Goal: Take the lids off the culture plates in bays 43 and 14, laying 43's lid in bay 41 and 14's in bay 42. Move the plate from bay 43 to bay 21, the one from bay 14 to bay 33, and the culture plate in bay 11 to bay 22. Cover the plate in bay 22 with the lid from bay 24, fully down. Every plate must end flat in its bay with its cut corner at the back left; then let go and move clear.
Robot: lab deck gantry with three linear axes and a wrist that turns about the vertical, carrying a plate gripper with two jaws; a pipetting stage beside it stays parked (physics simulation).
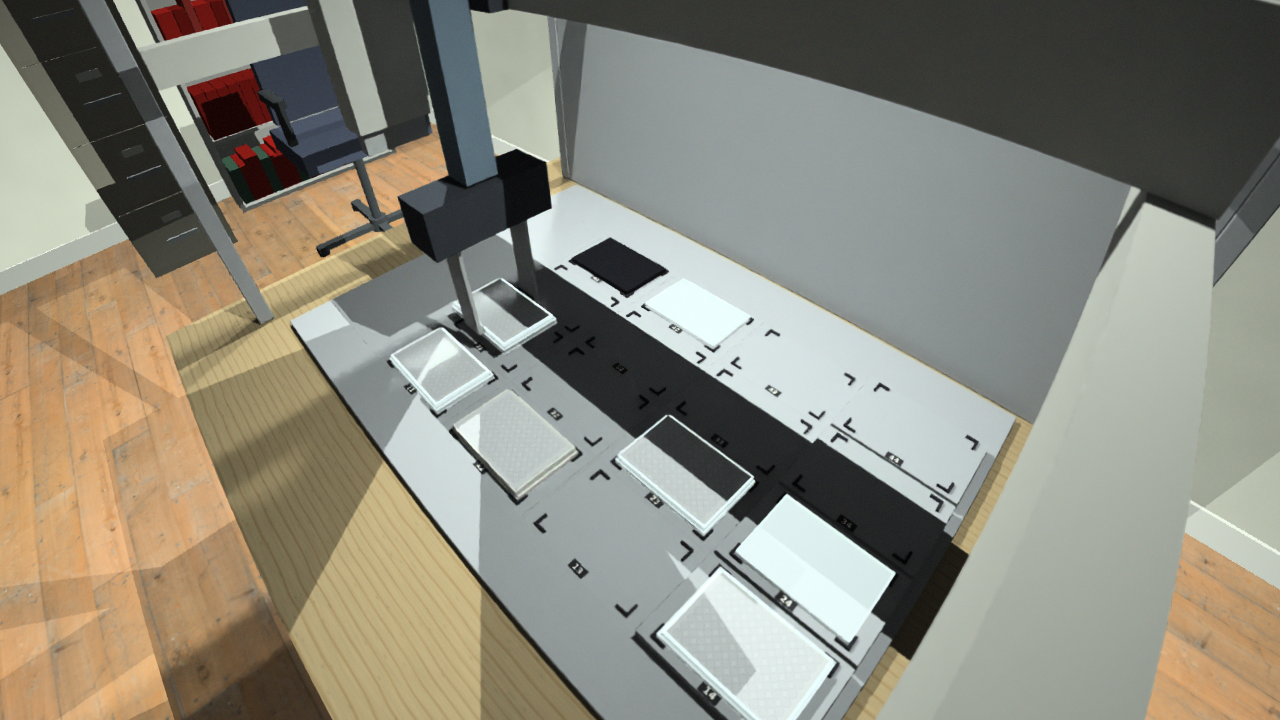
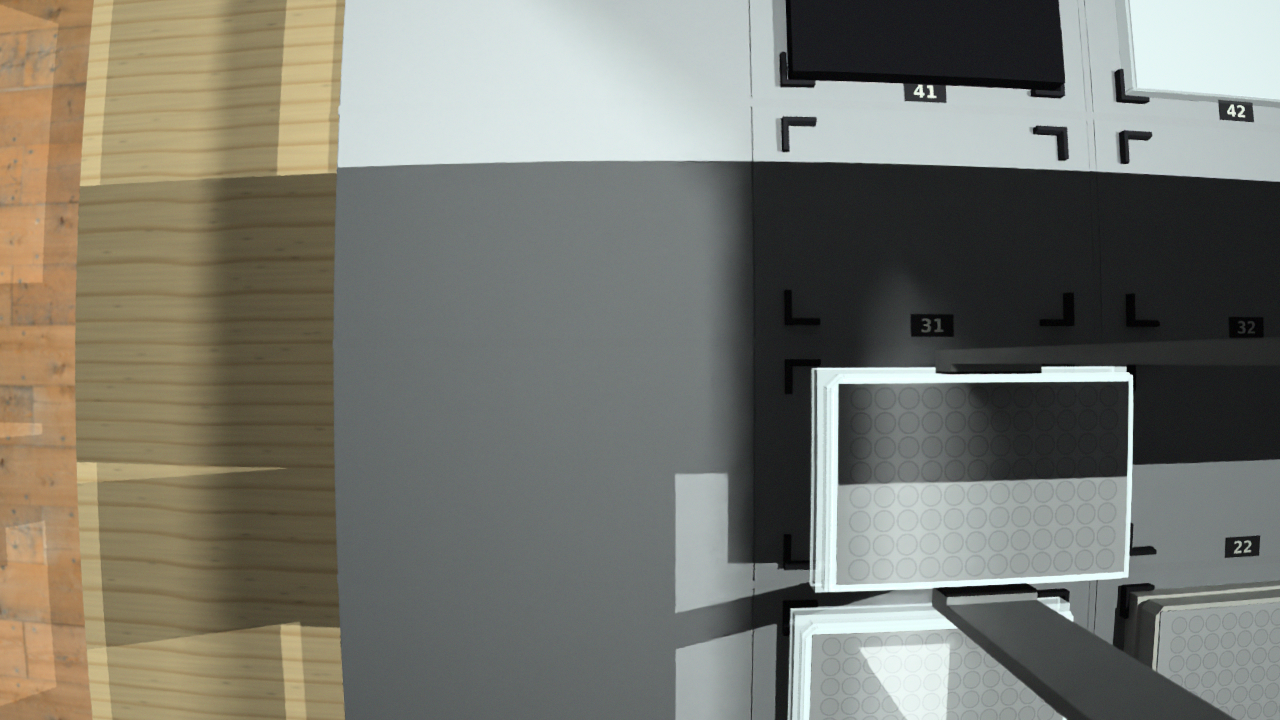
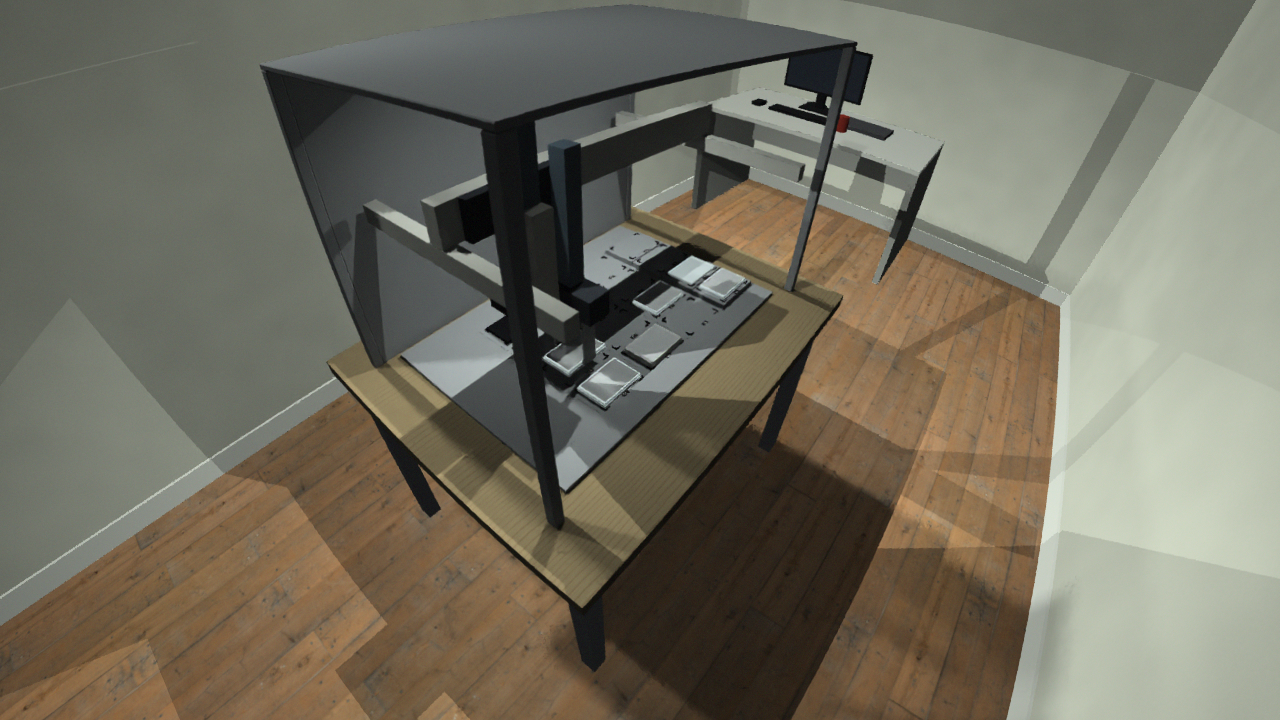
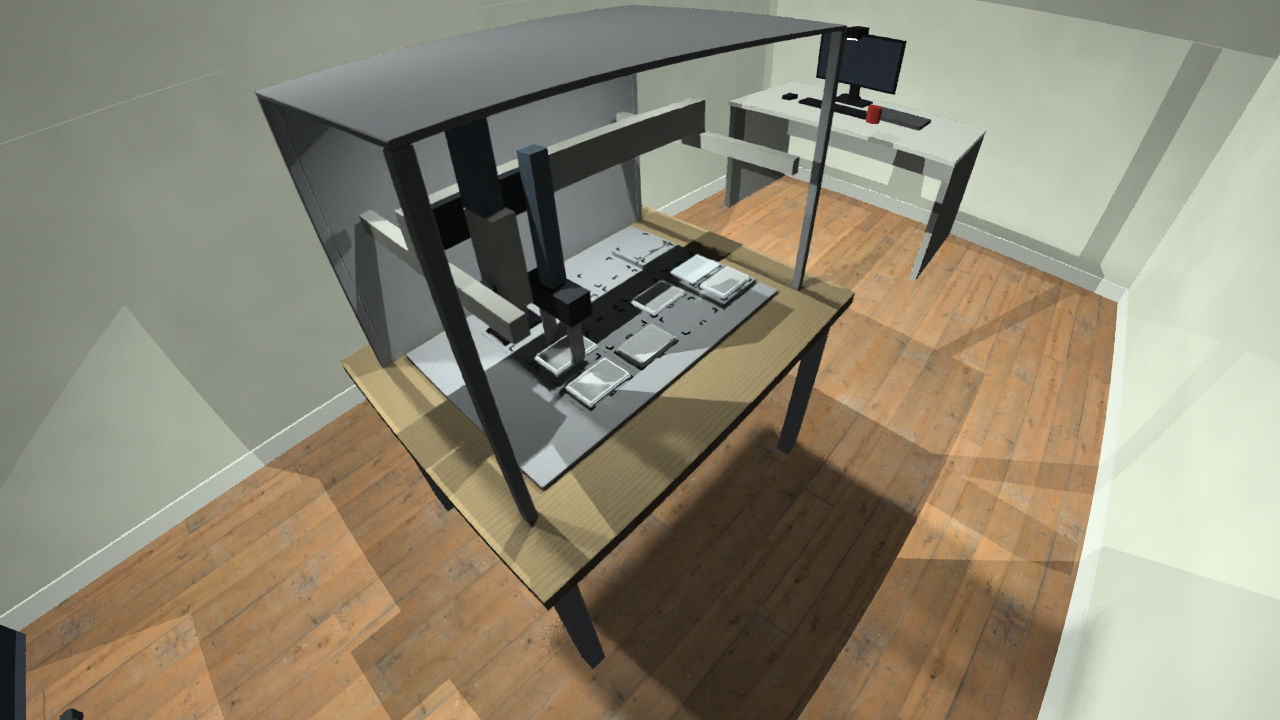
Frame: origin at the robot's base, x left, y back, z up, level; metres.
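Where they show: gripper, between the fingertips: [image 1: 502, 311] [image 2: 979, 478] [image 3: 574, 351] [image 4: 566, 351]; robot's base, origin of its link: [image 1: 390, 362] [image 3: 605, 409] [image 4: 591, 408].
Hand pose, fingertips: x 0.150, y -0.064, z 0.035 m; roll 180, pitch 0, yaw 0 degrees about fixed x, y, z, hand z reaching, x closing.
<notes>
Each offset is from my fingertips to the centre of the thing. "pt": to the spot under its first point.
My gripper [image 1: 501, 313] [image 2: 987, 480] [image 4: 563, 351] is shut on the culture plate from bay 43 @[pt dx +0.002, dy -0.012, dz +0.006 m] [image 1: 508, 311] [image 2: 1056, 528] by its long sides, with no lid on it. It holds it level a little above bay 21. The dark lid @[dx +0.214, dy +0.000, dz -0.031 m] [image 1: 619, 264] [image 2: 926, 35] lies in bay 41, a white lid @[dx +0.214, dy -0.164, dz -0.031 m] [image 1: 698, 310] [image 2: 1208, 44] in bay 42. The open plate @[dx -0.107, dy -0.492, dz -0.014 m] [image 1: 747, 644] is in bay 14, the culture plate @[dx -0.107, dy +0.000, dz -0.028 m] [image 1: 440, 365] [image 2: 832, 680] in bay 11, a white lid @[dx +0.000, dy -0.492, dz -0.017 m] [image 1: 819, 568] in bay 24. Bays 22, 33 and 43 hold no plate. Cut corners are hard to make out.
A greyish plate @[dx -0.107, dy -0.164, dz -0.028 m] [image 1: 514, 443] [image 2: 1226, 662] stands in bay 12, right of bay 11. Another plate @[dx +0.000, dy -0.328, dz -0.028 m] [image 1: 684, 474] stands in bay 23, beside bay 22. The back wall [image 1: 805, 223] rises behind row 4. Gantry rails and posts surround the deck.
</notes>
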